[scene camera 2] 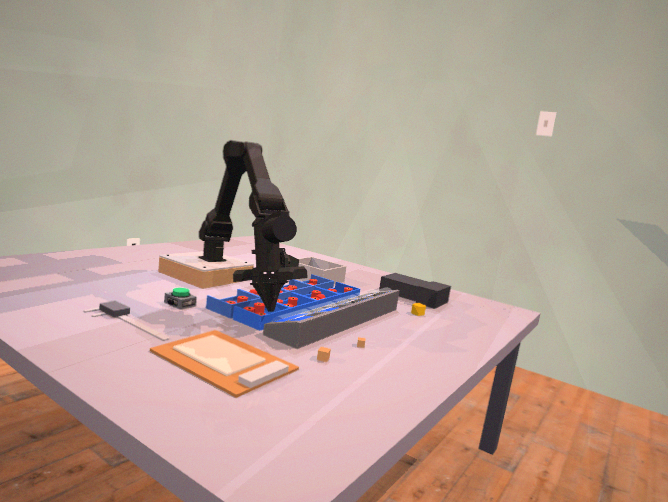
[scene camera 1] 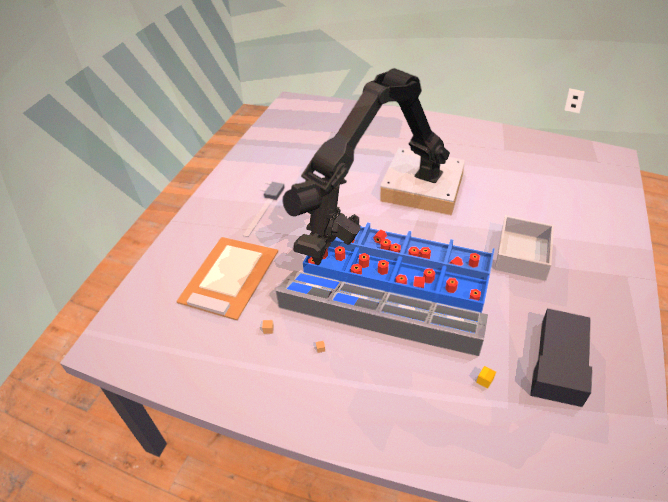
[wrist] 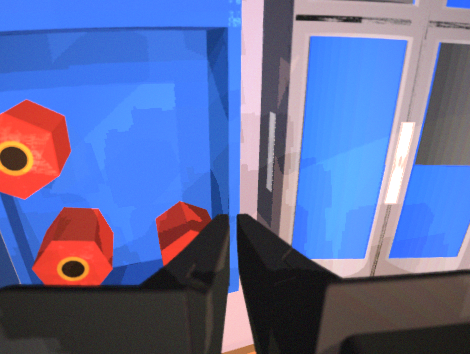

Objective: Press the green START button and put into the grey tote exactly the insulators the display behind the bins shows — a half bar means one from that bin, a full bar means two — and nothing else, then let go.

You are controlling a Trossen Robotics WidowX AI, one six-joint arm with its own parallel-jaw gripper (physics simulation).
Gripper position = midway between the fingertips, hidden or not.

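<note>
Gripper (scene camera 2: 271, 311) shut, holding nothing; also in scene camera 1 (scene camera 1: 317, 263) and the wrist view (wrist: 232, 225). Grey tote (scene camera 1: 525, 248), also in scene camera 2 (scene camera 2: 322, 268). Dark box (scene camera 1: 562, 374). Grey display (scene camera 1: 423, 332), also in scene camera 2 (scene camera 2: 296, 334) and the wrist view (wrist: 283, 35). Grey tool (scene camera 2: 113, 308).
</note>
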